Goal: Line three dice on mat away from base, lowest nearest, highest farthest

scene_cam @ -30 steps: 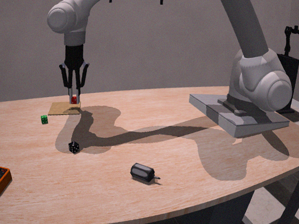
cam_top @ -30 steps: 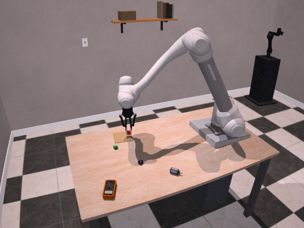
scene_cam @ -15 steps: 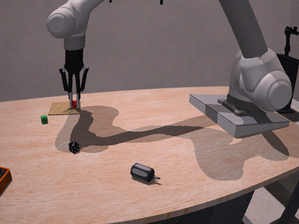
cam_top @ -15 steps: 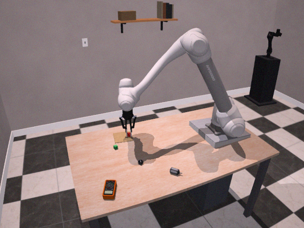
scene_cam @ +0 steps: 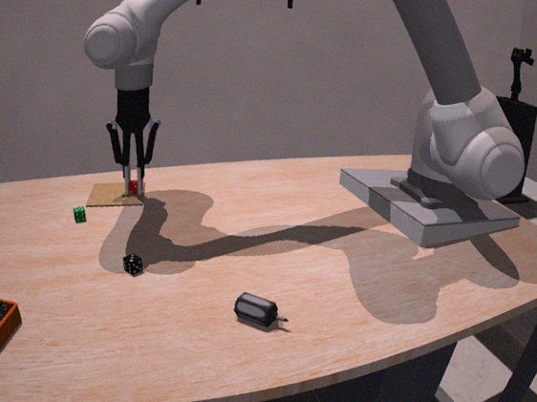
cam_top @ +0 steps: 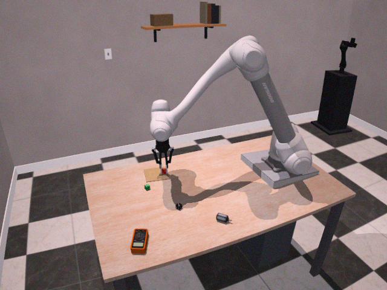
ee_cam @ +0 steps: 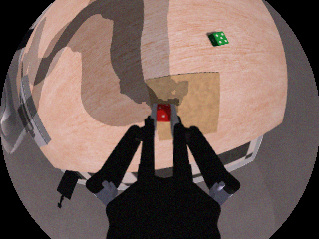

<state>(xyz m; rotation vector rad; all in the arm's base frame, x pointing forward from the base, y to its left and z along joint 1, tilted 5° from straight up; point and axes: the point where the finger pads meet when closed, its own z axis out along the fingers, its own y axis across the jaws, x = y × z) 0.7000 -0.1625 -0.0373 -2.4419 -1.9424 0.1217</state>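
My hand is 20 mm above the red die. Also, from my hand: black die: 340 mm to the left, 30 mm below; then tan mat: 50 mm ahead, 10 mm to the right, 40 mm below; then green die: 120 mm ahead, 120 mm to the left, 30 mm below.
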